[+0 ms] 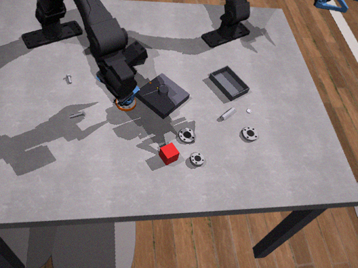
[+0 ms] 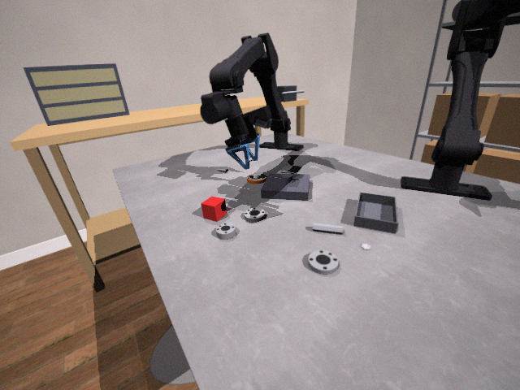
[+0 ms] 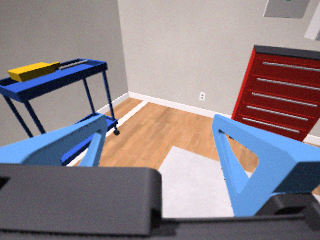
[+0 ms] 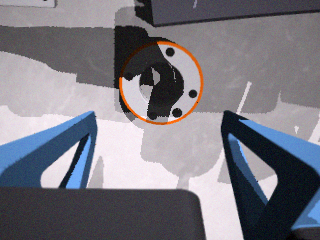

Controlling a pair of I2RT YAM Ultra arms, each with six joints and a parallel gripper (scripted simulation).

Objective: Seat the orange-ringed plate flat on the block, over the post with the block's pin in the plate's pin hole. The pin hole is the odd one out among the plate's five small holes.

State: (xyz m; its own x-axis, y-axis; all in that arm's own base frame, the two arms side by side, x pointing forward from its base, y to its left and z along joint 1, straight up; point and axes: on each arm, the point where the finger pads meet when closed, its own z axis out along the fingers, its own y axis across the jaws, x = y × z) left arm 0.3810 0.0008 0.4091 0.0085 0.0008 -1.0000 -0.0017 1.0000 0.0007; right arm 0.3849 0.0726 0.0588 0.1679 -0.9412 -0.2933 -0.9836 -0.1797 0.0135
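Right now my right hand is 120 mm to the right of the dark block, 50 mm past it and 40 mm above it. The rest, counted from my right hand: dark tray: 370 mm to the left, 70 mm behind, 50 mm below; red cube: 200 mm ahead, 120 mm to the left, 40 mm below; bolt: 130 mm to the right, 50 mm below, 30 mm ahead.
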